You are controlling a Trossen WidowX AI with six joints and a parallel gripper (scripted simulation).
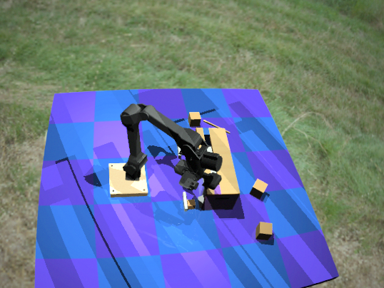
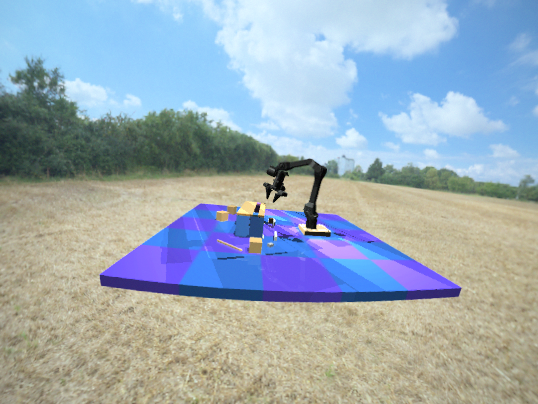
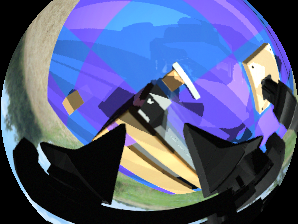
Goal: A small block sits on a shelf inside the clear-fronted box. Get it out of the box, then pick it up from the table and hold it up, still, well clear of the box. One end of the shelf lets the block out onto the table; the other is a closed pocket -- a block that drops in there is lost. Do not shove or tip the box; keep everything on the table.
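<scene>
My gripper tip is now 20 mm past the block and 140 mm above it. From my gripper tip the other things lie so: thin stick (160 mm ahead, 500 mm to the left, 150 mm below); clear-fronted wooden box (50 mm ahead, 170 mm to the left, 90 mm below).
</scene>
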